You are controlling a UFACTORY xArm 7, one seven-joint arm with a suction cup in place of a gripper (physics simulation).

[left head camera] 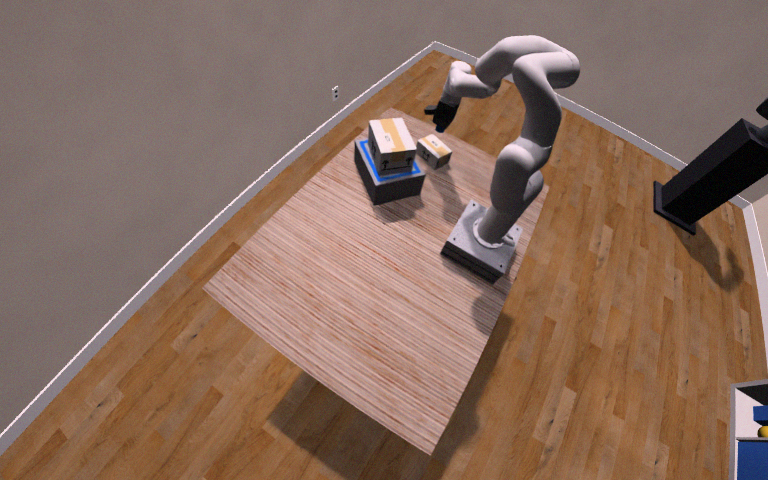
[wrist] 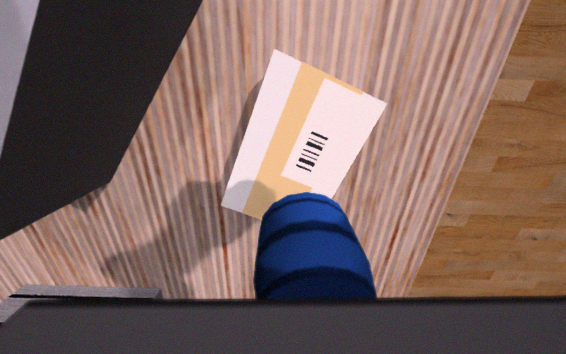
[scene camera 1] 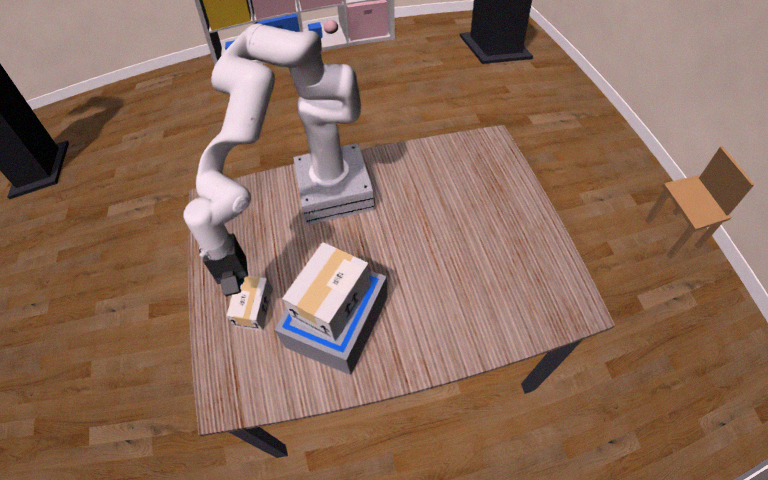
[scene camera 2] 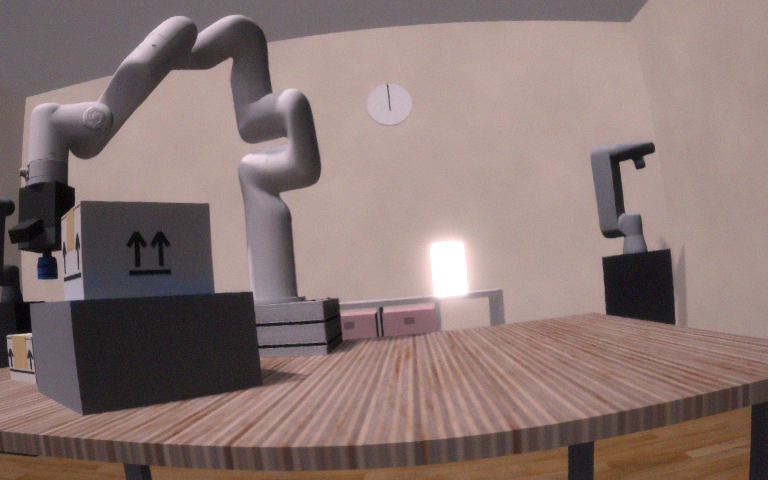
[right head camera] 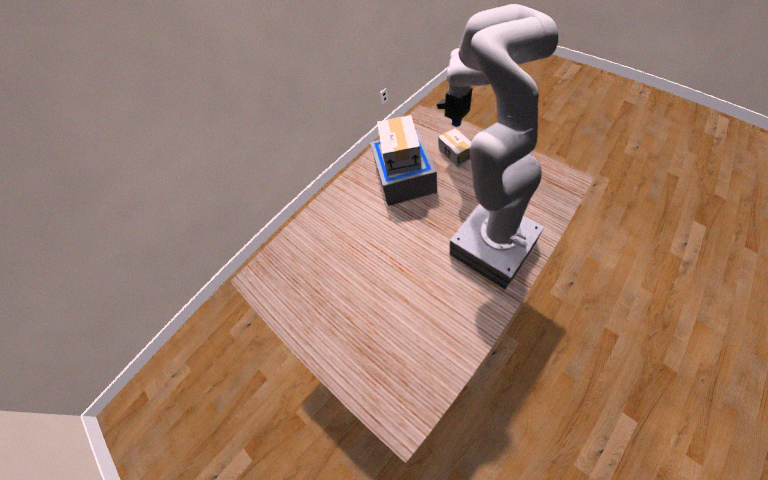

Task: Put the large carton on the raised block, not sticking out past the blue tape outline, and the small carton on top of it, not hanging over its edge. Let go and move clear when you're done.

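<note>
The large carton (left head camera: pixel 390 137) (right head camera: pixel 399 137) (scene camera 1: pixel 325 283) (scene camera 2: pixel 144 249) sits flat on the dark raised block (left head camera: pixel 396 189) (right head camera: pixel 410 188) (scene camera 1: pixel 317 350) (scene camera 2: pixel 164 350) (wrist: pixel 90 110). Blue tape (left head camera: pixel 380 178) (scene camera 1: pixel 342 346) shows around its base, and the carton appears inside the outline. The small carton (left head camera: pixel 434 150) (right head camera: pixel 454 146) (scene camera 1: pixel 247 302) (scene camera 2: pixel 21 356) (wrist: pixel 280 145) stands upright on the table beside the block. My blue suction cup (left head camera: pixel 440 129) (right head camera: pixel 456 122) (scene camera 2: pixel 47 267) (wrist: pixel 312 240) holds nothing and hangs above the small carton, toward one end. The cup is hidden in scene camera 1.
The table (scene camera 1: pixel 453 254) carries my arm's base (left head camera: pixel 481 240) (scene camera 1: pixel 334 212). The block and large carton stand close to the small carton and rise higher than it. A table edge runs near the small carton's other side. A chair (scene camera 1: pixel 696 200) stands on the floor.
</note>
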